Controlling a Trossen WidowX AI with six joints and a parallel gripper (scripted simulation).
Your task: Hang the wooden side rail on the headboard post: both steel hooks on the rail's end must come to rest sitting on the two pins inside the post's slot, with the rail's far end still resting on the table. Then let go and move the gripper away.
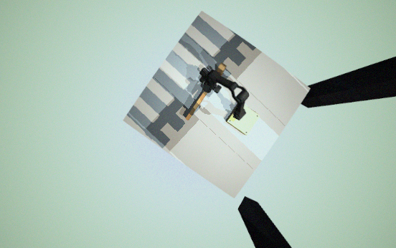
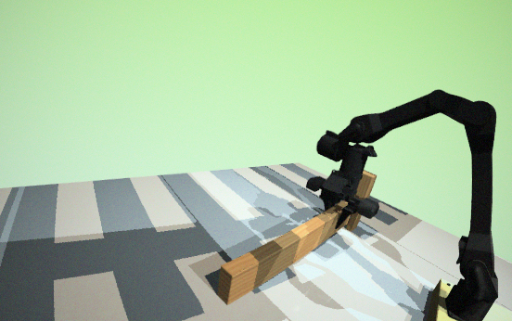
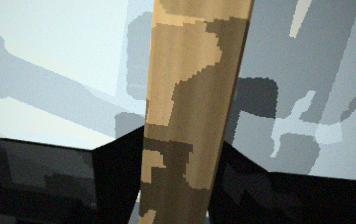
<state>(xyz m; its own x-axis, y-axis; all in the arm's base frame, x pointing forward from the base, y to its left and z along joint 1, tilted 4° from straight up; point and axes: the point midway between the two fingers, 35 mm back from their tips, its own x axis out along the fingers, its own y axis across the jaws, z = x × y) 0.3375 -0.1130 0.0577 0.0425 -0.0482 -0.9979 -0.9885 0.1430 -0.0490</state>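
Now: the wooden headboard post 15 cm to the right of my gripper tip, 4 cm above it and 2 cm behind it.
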